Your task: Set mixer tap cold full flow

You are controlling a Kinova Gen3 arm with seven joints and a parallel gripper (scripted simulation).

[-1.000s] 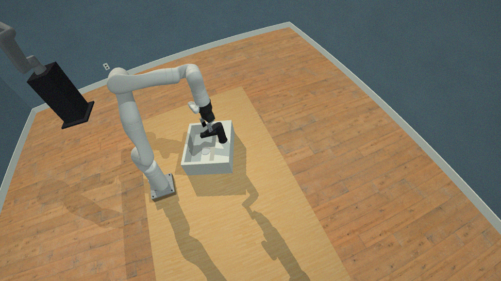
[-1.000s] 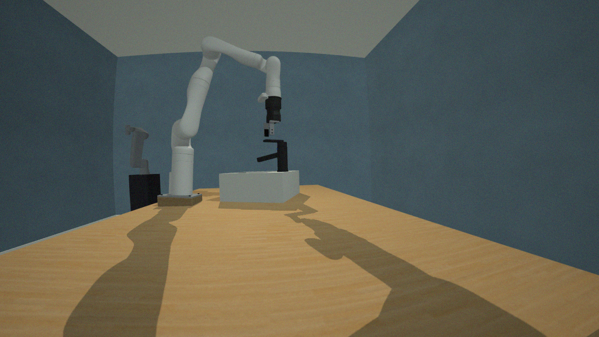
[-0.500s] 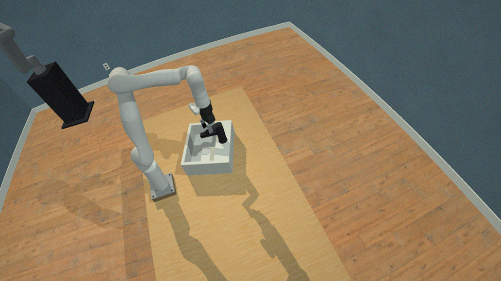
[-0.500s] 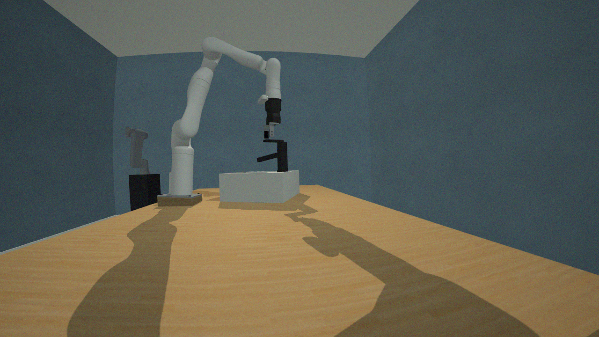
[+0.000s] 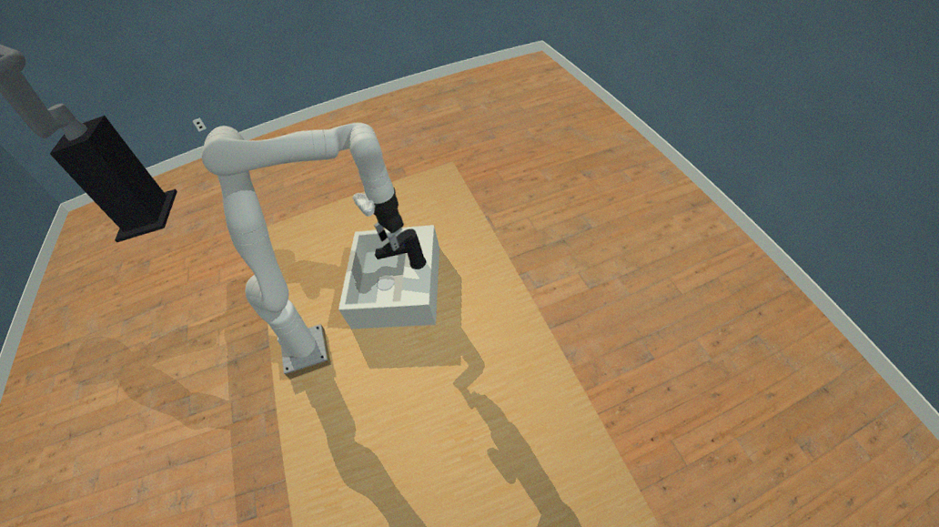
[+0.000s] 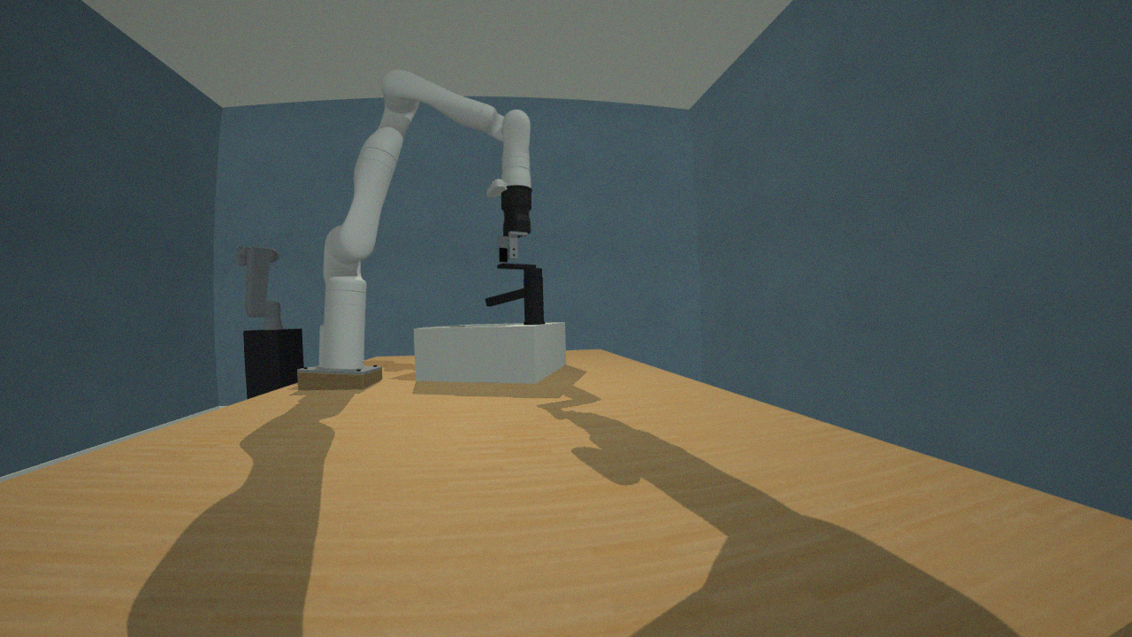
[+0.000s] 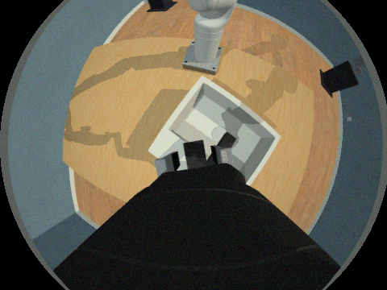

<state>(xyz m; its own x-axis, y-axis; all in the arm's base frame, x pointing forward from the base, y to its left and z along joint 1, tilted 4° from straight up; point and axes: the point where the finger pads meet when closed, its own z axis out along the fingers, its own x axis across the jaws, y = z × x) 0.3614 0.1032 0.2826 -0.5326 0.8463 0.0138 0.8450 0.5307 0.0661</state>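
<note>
Now: hand 2 cm short of the lever, 1 cm to the right of it and 3 cm above it. From my hand the other things lie so: white basin 6 cm behind, 6 cm to the left, 26 cm below.
</note>
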